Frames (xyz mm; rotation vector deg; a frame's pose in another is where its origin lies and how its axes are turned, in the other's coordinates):
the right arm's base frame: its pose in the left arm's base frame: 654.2 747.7 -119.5 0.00 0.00 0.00
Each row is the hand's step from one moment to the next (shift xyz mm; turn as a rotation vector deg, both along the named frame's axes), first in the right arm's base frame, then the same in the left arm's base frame.
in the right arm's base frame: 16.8 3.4 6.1 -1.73 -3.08 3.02
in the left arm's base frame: 16.8 3.4 6.1 -1.73 -3.08 3.02
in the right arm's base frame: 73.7 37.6 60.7 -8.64 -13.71 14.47
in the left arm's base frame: 73.7 37.6 60.7 -8.64 -13.71 14.47
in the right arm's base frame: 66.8 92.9 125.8 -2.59 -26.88 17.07
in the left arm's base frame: 66.8 92.9 125.8 -2.59 -26.88 17.07
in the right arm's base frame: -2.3 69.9 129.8 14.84 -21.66 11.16
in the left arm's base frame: -2.3 69.9 129.8 14.84 -21.66 11.16
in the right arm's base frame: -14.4 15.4 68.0 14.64 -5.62 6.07
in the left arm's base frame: -14.4 15.4 68.0 14.64 -5.62 6.07
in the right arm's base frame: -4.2 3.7 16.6 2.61 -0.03 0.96
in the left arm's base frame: -4.2 3.7 16.6 2.61 -0.03 0.96
